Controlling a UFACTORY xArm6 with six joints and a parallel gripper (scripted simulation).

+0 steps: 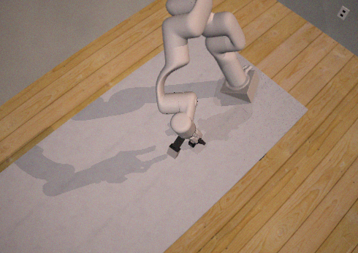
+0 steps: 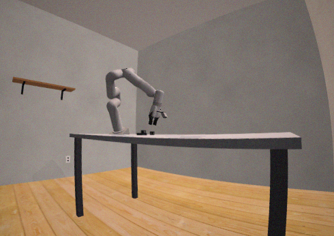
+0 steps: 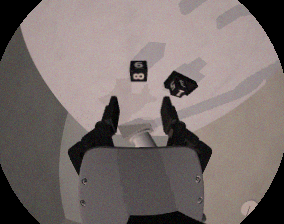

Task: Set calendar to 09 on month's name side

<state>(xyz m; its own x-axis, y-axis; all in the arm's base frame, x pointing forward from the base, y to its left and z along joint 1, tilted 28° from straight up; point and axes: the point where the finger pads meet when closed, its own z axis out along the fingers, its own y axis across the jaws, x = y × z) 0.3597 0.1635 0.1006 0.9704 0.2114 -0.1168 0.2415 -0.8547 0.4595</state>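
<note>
Right now my hand is 90 mm above the black date cube and 10 mm past it. Also, from my hand: black cube 90 mm to the right, 80 mm below, 20 mm behind.
</note>
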